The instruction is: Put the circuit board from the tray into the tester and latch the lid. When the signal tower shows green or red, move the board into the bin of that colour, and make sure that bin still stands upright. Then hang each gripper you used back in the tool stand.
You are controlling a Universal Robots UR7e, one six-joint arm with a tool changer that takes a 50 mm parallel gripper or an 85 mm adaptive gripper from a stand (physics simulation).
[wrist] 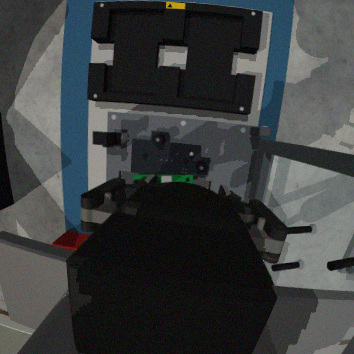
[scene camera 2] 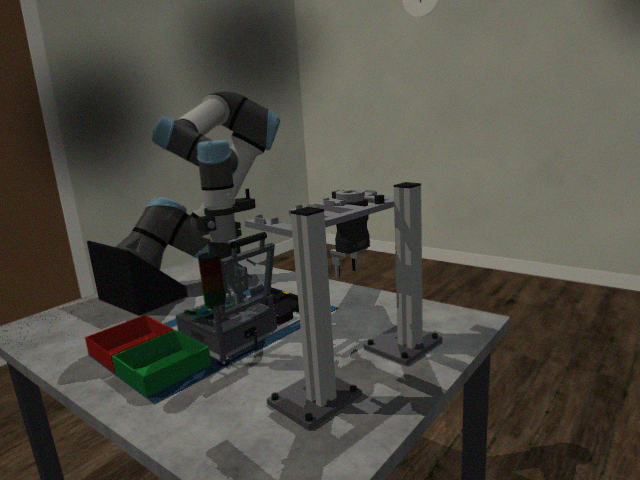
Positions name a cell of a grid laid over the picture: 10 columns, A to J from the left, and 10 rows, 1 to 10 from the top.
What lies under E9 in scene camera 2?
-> A tool stand.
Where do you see a parallel gripper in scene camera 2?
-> F5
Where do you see a green bin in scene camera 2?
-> At C8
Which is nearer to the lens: the tester lid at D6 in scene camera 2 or the red bin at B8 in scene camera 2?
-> The tester lid.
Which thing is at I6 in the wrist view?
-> A tester lid.
